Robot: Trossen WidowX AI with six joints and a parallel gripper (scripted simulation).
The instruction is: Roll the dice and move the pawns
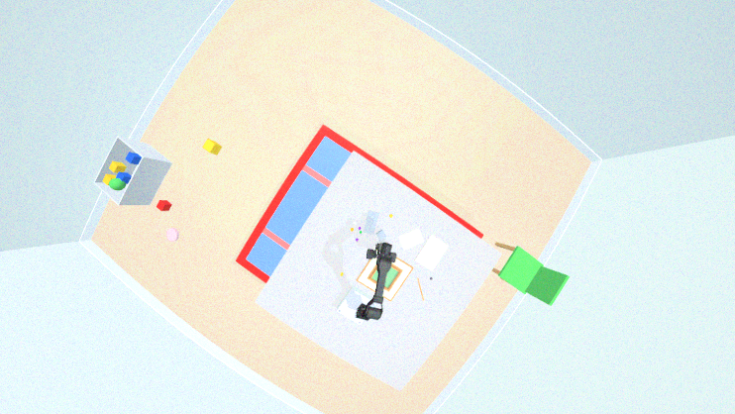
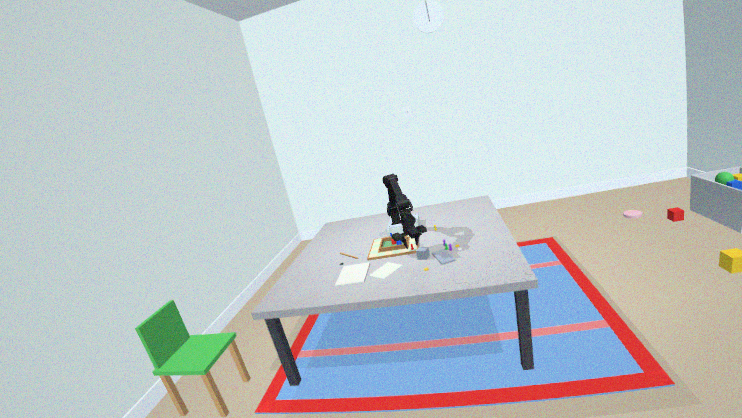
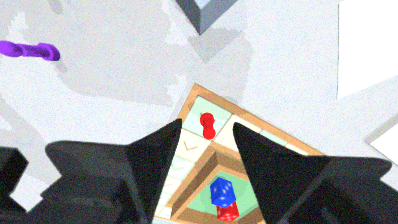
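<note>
My gripper tip is right at the red pawn. Also, from my gripper tip: grey block 10 cm ahead, 7 cm to the left.
</note>
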